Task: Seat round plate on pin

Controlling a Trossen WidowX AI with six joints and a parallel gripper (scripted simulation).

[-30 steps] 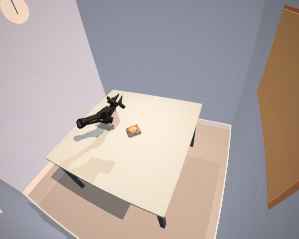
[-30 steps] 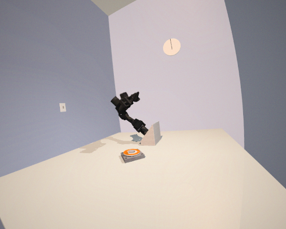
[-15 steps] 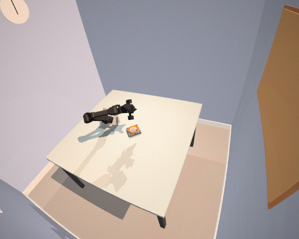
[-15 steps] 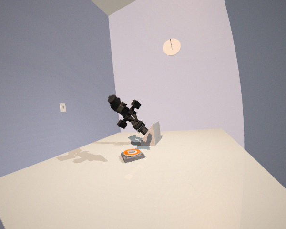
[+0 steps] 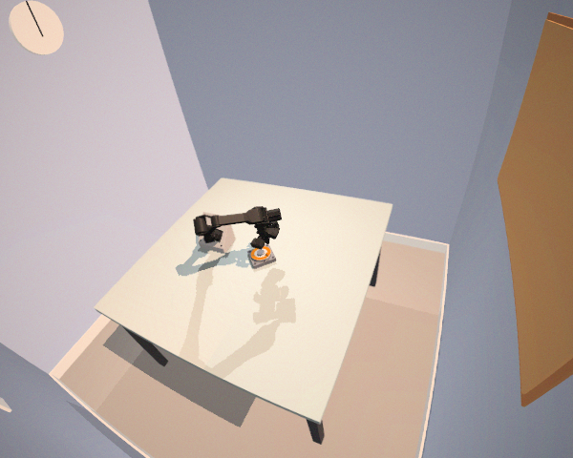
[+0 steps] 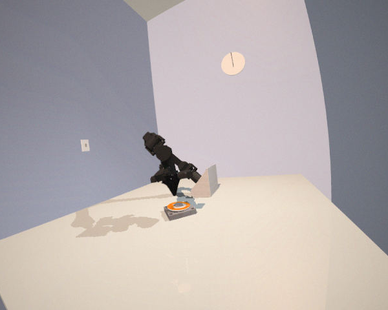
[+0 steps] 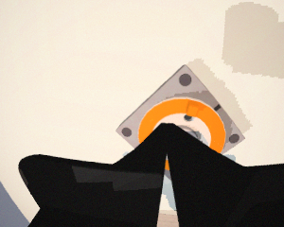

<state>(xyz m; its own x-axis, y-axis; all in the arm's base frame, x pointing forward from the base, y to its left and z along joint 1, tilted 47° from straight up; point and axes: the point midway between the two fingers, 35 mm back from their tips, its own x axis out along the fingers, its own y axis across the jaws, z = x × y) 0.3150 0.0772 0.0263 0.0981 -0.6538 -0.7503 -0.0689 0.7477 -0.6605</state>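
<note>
Now: gripper tip 80 mm above the square grey base, 50 mm past it and 20 mm to the left of it.
</note>
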